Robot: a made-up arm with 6 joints.
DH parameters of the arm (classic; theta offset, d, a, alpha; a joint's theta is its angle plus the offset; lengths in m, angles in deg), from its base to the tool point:
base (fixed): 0 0 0 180
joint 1: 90 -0.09 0.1 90
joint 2: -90 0 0.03 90
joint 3: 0 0.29 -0.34 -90
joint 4: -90 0.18 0.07 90
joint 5: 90 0.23 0.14 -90
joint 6: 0 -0.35 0.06 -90
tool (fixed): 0 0.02 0 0
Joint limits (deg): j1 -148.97..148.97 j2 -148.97..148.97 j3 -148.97..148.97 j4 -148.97..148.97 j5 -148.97..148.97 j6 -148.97..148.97
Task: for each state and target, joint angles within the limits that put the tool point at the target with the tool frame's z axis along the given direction. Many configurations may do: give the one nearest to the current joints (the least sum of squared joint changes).
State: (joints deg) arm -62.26 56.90 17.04 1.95 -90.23 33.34
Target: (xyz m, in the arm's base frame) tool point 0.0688 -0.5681 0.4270 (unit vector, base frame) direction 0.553 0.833 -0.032
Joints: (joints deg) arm -92.33 105.57 51.31 -13.21 -119.65 6.81
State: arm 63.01 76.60 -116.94 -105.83 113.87 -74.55
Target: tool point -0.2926 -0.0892 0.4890 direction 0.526 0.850 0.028
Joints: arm 68.83 38.52 -96.85 -104.57 116.67 -62.87
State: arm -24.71 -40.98 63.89 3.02 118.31 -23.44
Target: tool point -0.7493 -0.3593 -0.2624 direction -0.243 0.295 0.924
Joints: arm 8.88 -80.02 85.88 41.21 117.66 -67.77
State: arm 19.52 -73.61 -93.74 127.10 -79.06 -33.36
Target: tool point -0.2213 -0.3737 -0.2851 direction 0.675 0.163 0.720
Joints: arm 52.92 -120.25 -122.74 91.41 -91.46 18.12
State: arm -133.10 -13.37 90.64 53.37 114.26 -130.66
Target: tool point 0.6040 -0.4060 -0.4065 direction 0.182 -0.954 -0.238
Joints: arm -148.78 -59.51 118.65 65.39 104.37 -148.97
